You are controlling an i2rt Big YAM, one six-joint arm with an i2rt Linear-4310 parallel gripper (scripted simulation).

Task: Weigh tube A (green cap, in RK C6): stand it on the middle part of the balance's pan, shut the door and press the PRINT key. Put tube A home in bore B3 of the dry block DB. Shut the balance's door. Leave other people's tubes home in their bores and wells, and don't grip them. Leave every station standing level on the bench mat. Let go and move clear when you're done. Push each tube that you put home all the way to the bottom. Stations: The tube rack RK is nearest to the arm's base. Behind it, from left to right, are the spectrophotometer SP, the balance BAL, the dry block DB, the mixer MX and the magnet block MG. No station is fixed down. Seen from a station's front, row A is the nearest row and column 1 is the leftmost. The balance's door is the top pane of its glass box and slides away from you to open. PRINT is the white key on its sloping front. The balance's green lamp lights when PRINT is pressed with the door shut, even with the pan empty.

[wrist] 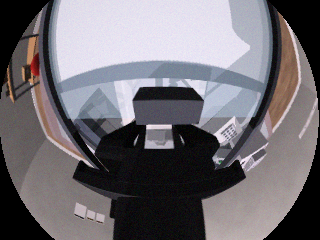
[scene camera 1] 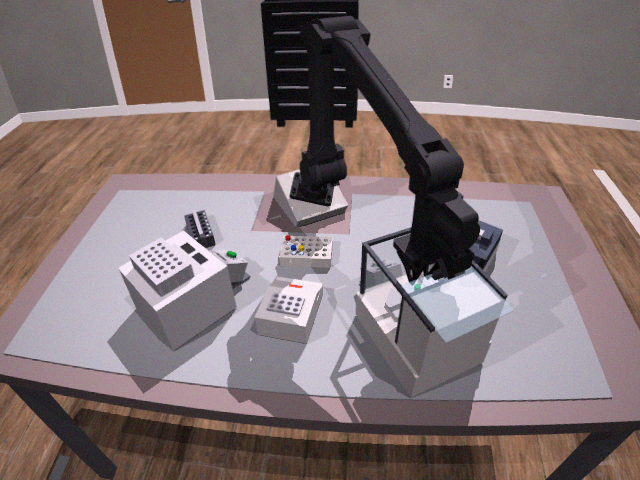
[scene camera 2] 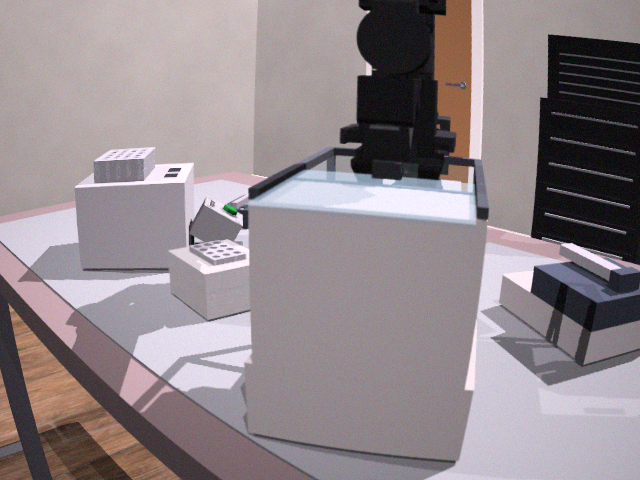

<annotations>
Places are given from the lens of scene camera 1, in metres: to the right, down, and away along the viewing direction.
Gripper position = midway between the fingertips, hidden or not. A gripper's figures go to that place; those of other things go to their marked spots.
my gripper [scene camera 1: 418, 280]: 0.20, 0.08, 0.85
dry block [scene camera 1: 275, 322]: -0.09, 0.17, 0.90
spectrophotometer [scene camera 1: 485, 248]: 0.40, 0.02, 1.02
balance [scene camera 1: 420, 359]: 0.18, 0.21, 0.74
The marked spots on the balance and the spectrophotometer are 0.41 m apart.
</annotations>
